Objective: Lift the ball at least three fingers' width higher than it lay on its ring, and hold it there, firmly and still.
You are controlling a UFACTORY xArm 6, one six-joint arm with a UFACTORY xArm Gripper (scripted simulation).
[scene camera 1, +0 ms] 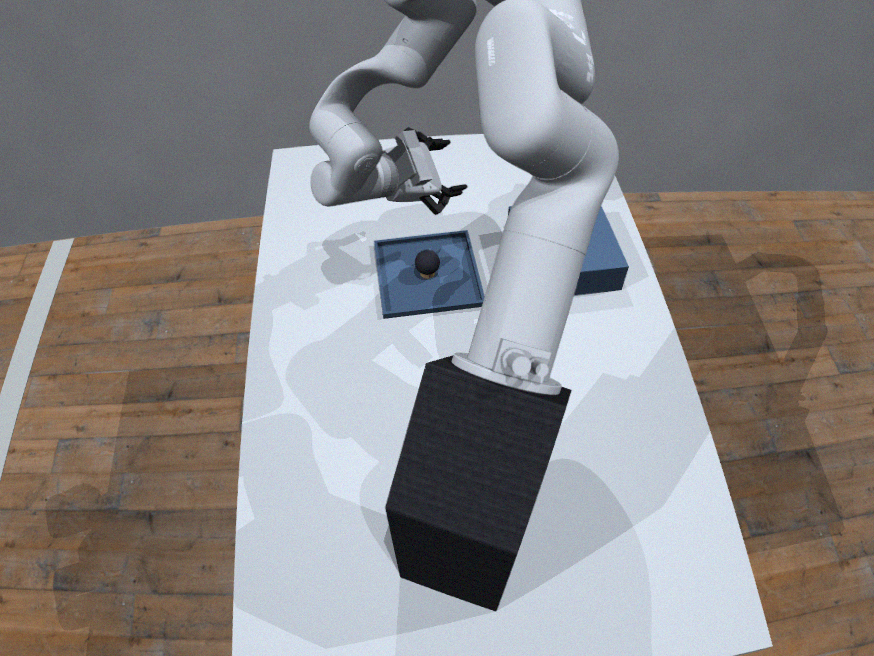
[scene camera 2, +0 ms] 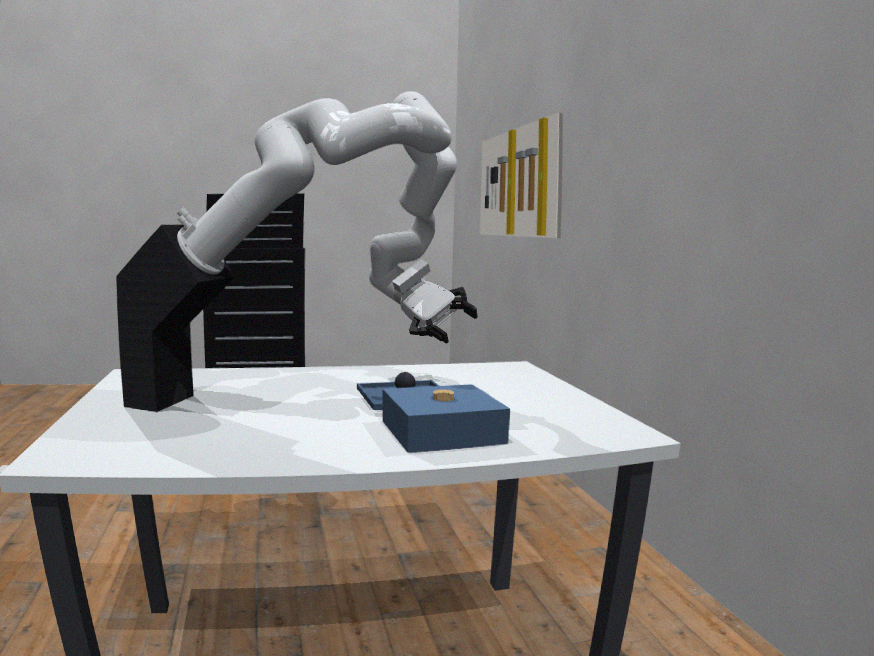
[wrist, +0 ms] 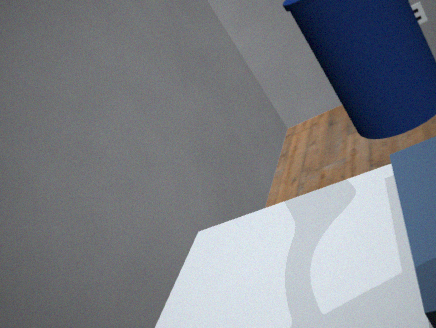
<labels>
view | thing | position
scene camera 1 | my gripper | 454, 166
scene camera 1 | blue block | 605, 268
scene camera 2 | my gripper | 461, 326
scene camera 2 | blue block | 433, 418
</labels>
